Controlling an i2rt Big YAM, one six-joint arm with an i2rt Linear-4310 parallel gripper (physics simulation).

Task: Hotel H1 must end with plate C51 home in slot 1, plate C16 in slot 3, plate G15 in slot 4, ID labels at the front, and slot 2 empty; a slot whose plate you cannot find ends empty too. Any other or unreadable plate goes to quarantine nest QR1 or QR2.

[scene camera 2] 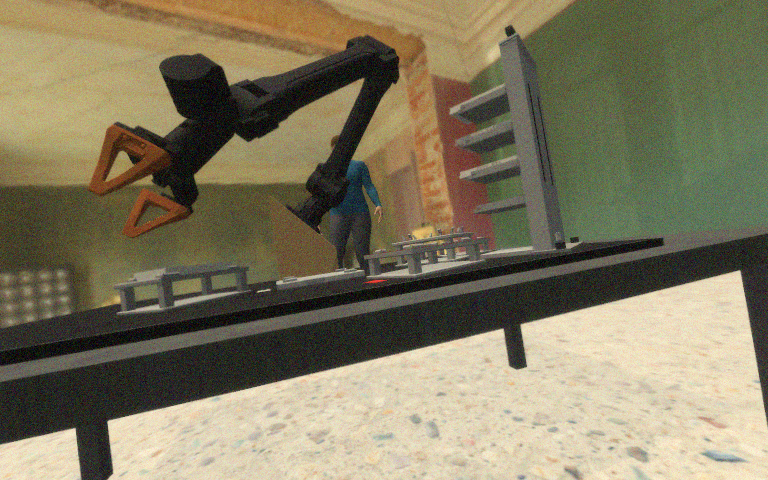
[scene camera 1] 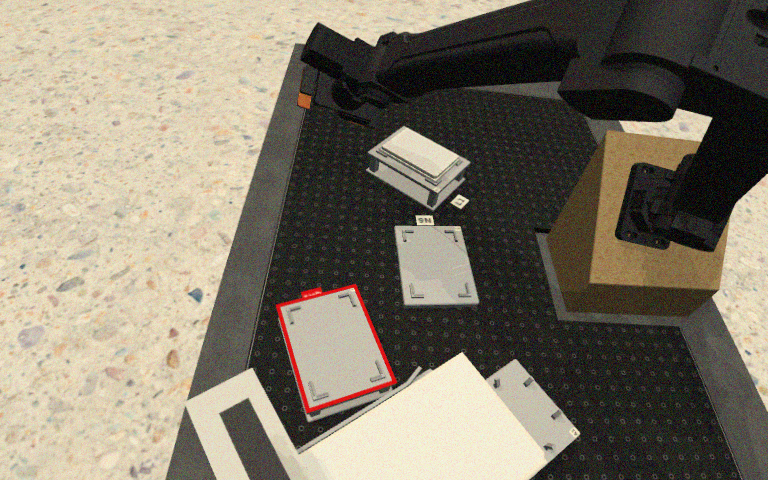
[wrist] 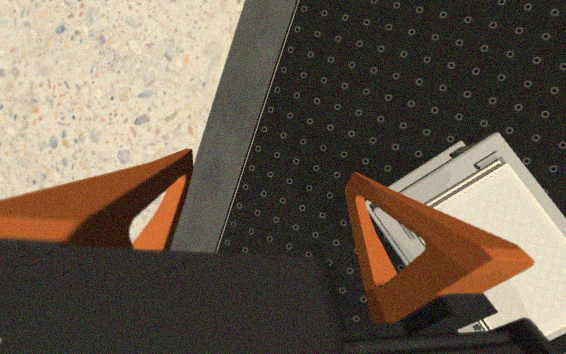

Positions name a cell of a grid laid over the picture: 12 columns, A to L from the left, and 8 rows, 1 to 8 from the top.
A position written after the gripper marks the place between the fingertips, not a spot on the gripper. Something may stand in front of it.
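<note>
Scene camera 1: an N6 nest (scene camera 1: G5) and a red-bordered nest (scene camera 1: F6). Scene camera 2: the gripper (scene camera 2: B4), open and holding nothing, and the N6 nest again (scene camera 2: E5). Wrist view: the gripper (wrist: F4).
</note>
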